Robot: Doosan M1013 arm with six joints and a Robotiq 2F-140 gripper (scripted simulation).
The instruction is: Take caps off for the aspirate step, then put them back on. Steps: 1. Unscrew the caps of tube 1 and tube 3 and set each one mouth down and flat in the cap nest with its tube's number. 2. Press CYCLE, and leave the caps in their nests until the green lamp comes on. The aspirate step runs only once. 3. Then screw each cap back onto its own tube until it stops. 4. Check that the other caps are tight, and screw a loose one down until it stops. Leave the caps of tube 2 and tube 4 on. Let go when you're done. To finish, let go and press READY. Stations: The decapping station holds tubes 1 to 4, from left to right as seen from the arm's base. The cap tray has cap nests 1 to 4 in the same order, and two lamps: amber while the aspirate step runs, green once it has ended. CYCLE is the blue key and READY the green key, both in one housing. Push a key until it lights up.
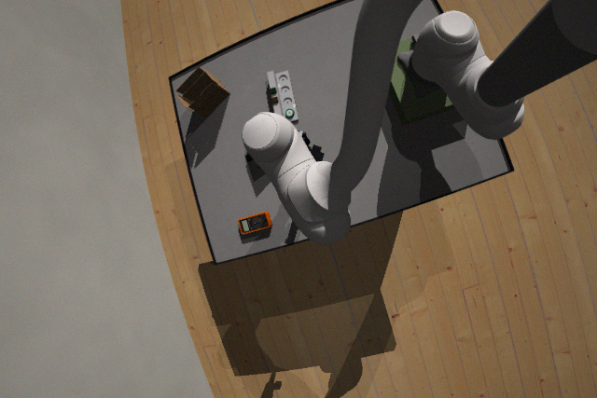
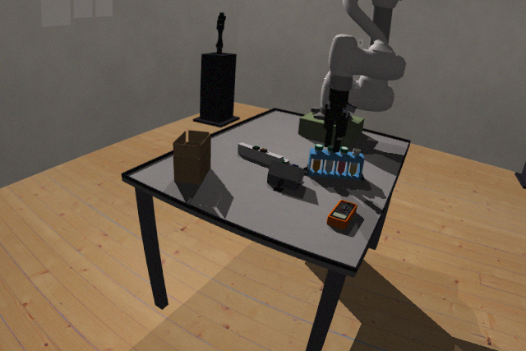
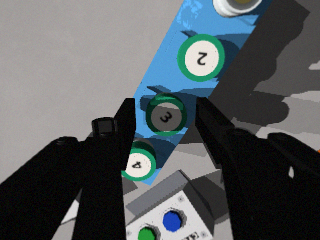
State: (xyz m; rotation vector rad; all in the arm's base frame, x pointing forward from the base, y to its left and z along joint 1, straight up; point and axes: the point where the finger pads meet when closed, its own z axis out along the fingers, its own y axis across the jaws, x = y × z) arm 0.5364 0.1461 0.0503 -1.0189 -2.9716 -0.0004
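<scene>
Now: the cap 2 20 mm behind my hand, 50 mm to the left of it and 30 mm below it. The rest, counted from my hand: key housing (160 mm ahead, 120 mm to the right, 90 mm below); green key (140 mm ahead, 140 mm to the right, 70 mm below); blue key (140 mm ahead, 100 mm to the right, 70 mm below).
</scene>
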